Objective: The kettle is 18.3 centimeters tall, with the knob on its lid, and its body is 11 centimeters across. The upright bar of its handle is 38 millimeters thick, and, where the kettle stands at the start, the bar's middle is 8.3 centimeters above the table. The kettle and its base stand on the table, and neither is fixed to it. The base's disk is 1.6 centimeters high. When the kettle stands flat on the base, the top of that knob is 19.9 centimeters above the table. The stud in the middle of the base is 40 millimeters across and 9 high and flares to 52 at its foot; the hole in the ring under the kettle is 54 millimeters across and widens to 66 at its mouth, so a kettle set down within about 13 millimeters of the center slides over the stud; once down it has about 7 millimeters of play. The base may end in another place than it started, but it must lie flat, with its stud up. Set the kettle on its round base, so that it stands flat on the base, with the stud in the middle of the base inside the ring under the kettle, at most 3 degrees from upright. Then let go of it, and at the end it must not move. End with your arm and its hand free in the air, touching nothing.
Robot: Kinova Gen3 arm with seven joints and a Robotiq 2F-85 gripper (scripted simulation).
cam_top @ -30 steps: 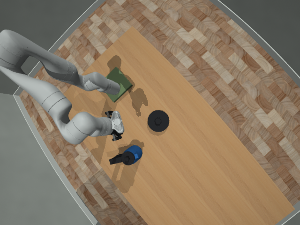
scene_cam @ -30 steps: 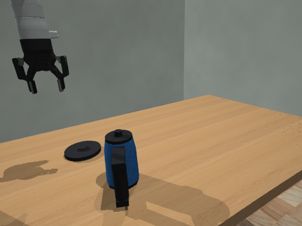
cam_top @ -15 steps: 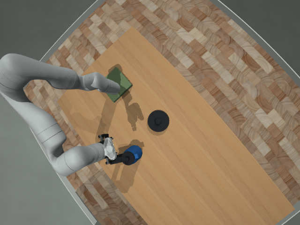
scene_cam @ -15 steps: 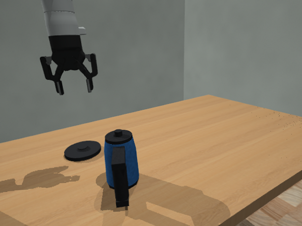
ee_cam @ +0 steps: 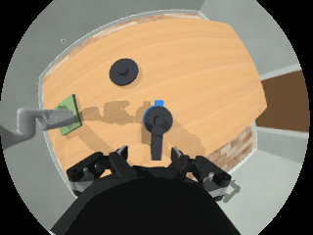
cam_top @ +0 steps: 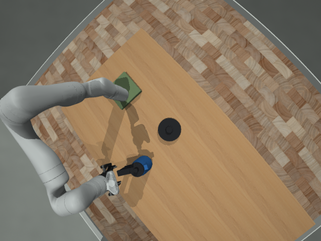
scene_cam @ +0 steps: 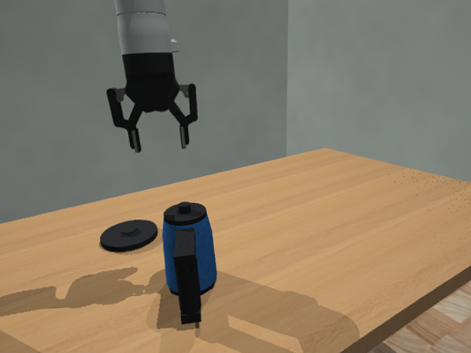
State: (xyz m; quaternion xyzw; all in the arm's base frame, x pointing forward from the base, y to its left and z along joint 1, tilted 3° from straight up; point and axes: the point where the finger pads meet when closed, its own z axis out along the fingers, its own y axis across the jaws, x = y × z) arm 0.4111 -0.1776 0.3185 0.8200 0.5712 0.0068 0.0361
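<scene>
Now: the blue kettle 23 cm below my hand and 3 cm ahead of it. Also, from my hand: black round base 31 cm to the left, 31 cm below, 4 cm behind.
</scene>
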